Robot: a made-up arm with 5 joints. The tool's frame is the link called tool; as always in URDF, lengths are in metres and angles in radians.
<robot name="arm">
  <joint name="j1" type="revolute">
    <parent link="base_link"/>
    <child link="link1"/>
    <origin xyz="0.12 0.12 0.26"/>
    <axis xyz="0 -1 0"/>
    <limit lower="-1.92" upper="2.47" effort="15" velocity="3"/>
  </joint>
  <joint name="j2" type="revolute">
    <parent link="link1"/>
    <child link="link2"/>
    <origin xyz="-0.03 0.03 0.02"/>
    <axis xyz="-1 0 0"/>
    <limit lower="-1.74" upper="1.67" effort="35" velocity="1.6"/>
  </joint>
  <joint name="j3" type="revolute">
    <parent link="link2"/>
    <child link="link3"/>
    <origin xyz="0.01 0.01 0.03"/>
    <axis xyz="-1 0 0"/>
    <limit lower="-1.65" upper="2.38" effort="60" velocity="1.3"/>
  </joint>
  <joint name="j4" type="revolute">
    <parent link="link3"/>
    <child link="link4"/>
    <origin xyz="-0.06 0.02 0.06"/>
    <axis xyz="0 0 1"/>
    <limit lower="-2.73" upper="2.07" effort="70" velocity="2.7"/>
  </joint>
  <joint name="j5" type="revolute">
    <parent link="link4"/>
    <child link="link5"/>
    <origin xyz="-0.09 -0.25 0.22"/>
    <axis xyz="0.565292 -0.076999 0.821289"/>
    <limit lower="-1.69" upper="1.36" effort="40" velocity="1.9"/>
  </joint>
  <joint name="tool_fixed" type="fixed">
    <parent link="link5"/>
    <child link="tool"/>
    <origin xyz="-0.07 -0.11 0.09" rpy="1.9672 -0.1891 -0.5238"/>
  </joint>
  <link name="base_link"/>
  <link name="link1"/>
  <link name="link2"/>
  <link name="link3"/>
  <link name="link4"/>
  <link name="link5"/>
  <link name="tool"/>
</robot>
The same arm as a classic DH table. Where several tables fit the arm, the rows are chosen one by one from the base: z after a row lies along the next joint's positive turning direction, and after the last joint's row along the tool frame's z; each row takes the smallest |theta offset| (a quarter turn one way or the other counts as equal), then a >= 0, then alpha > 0; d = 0 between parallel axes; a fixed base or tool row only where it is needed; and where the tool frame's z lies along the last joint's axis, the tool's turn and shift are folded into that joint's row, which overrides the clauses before.
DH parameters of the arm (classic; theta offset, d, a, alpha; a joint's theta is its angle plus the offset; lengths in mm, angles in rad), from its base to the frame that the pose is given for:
base (fixed): 0.0000 260.0 120.0 1.5708
j1: 1.5708 -150.0 20.0 -1.5708
j2: 0.3218 0.0 31.6 0.0000
j3: 1.2490 80.0 20.0 1.5708
j4: -0.1354 359.8 -259.9 0.6071
j5: 1.5533 10.0 94.0 -2.0629
tool (fixed): -2.2728 136.3 0.0 0.0000
Joint limits (rad, base to tool): -1.9200..2.4700 -1.7400..1.6700 -1.6500..2.3800 -2.7300..2.0700 -1.6900..1.3600

